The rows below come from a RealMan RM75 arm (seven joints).
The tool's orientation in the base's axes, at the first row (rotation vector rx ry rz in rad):
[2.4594, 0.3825, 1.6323]
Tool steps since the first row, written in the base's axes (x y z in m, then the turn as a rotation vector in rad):
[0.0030, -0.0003, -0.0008, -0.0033, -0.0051, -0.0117]
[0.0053, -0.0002, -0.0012, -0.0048, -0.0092, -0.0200]
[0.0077, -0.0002, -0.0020, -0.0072, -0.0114, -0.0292]
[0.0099, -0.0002, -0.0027, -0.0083, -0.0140, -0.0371]
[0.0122, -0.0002, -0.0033, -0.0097, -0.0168, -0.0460]
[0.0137, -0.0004, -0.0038, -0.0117, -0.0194, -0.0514]
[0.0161, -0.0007, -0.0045, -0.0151, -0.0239, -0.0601]
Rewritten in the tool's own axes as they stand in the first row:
[0.0003, 0.0004, 0.0031, -0.0130, 0.0012, 0.0015]
[0.0008, 0.0005, 0.0053, -0.0221, 0.0027, 0.0033]
[0.0010, 0.0006, 0.0079, -0.0318, 0.0019, 0.0047]
[0.0012, 0.0006, 0.0102, -0.0399, 0.0021, 0.0067]
[0.0016, 0.0008, 0.0125, -0.0491, 0.0022, 0.0089]
[0.0016, 0.0010, 0.0141, -0.0553, 0.0029, 0.0091]
[0.0018, 0.0014, 0.0166, -0.0656, 0.0044, 0.0094]

